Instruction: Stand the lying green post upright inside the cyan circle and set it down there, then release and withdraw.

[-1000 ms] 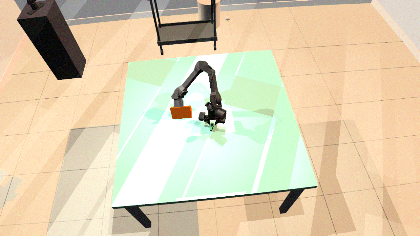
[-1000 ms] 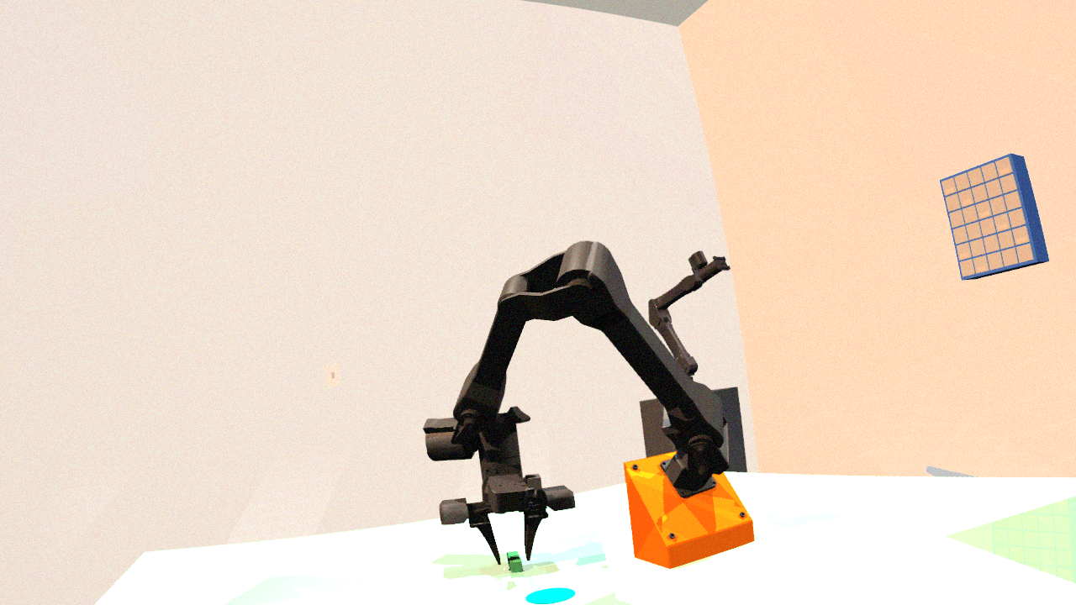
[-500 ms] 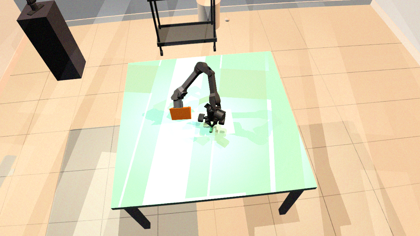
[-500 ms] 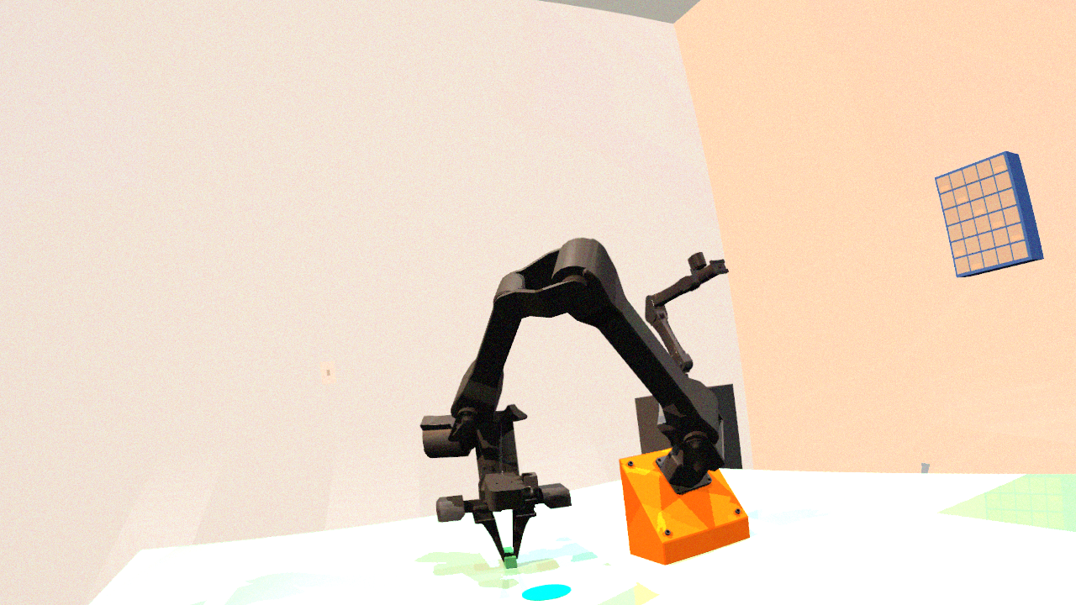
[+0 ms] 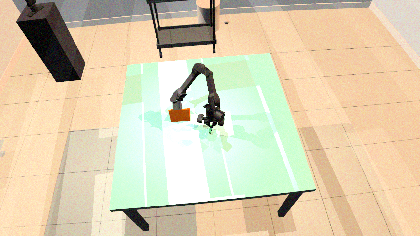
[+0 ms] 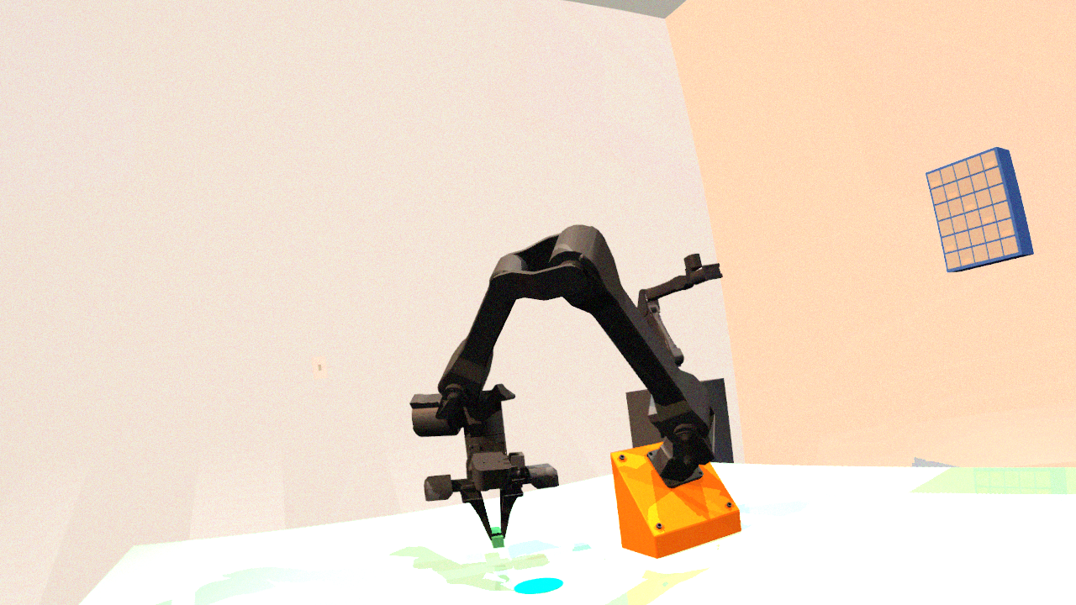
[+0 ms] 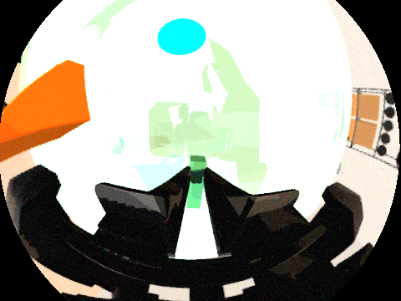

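Right now the cyan circle is 160 mm to the left of my gripper tip, 30 mm below it and 10 mm ahead of it. From my gripper tip the other things lie so: green post (20 mm to the right, 10 mm behind).
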